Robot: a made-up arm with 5 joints. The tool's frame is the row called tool.
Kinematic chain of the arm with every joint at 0, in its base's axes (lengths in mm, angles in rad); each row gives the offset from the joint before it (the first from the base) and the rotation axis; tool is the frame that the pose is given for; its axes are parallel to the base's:
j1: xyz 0 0 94.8 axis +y
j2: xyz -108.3 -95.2 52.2 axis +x
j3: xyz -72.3 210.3 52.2 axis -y
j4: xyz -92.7 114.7 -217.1 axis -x
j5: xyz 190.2 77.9 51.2 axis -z
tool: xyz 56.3 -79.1 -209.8
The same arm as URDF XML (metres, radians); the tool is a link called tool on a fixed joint. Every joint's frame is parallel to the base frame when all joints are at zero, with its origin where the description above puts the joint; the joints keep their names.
<robot name="arm">
<link name="base_link"/>
<link name="link1"/>
<link name="link2"/>
<link name="link3"/>
<link name="link4"/>
<link name="link5"/>
<link name="tool"/>
<joint name="j1" type="continuous"><parent link="base_link"/><child link="link1"/><origin xyz="0 0 0.0948" rpy="0 0 0"/><axis xyz="0 1 0"/></joint>
<joint name="j2" type="continuous"><parent link="link1"/><child link="link2"/><origin xyz="-0.1083 -0.0952 0.0522" rpy="0 0 0"/><axis xyz="1 0 0"/></joint>
<joint name="j3" type="continuous"><parent link="link2"/><child link="link3"/><origin xyz="-0.0723 0.2103 0.0522" rpy="0 0 0"/><axis xyz="0 -1 0"/></joint>
<joint name="j4" type="continuous"><parent link="link3"/><child link="link4"/><origin xyz="-0.0927 0.1147 -0.2171" rpy="0 0 0"/><axis xyz="-1 0 0"/></joint>
<joint name="j5" type="continuous"><parent link="link4"/><child link="link5"/><origin xyz="0.1902 0.0779 0.0512" rpy="0 0 0"/><axis xyz="0 0 -1"/></joint>
<joint name="tool_fixed" type="fixed"><parent link="link5"/><child link="tool"/><origin xyz="0.0563 -0.0791 -0.2098" rpy="0 0 0"/></joint>
</robot>

